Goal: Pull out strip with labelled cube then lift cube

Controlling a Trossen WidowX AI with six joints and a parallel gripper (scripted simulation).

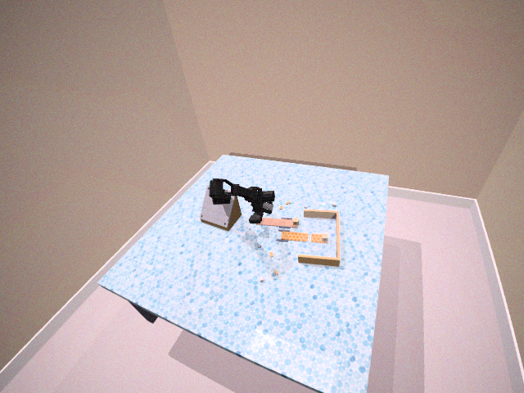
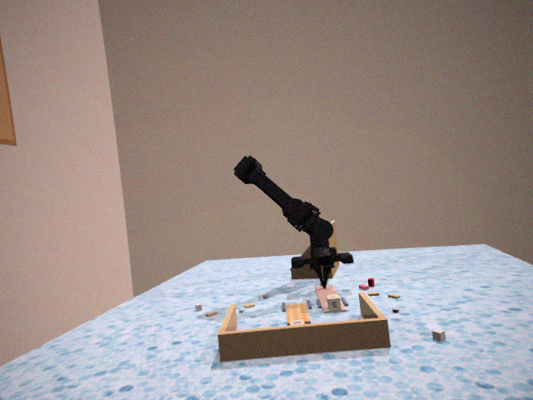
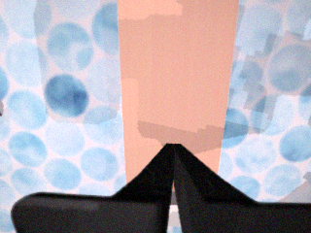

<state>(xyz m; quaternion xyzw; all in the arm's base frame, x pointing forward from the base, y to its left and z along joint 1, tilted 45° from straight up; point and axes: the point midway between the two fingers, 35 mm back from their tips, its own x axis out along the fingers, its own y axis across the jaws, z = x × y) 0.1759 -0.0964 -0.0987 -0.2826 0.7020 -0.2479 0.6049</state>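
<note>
Now: the pink strip 90 mm ahead of my gripper tip and 10 mm to the left of it.
</note>
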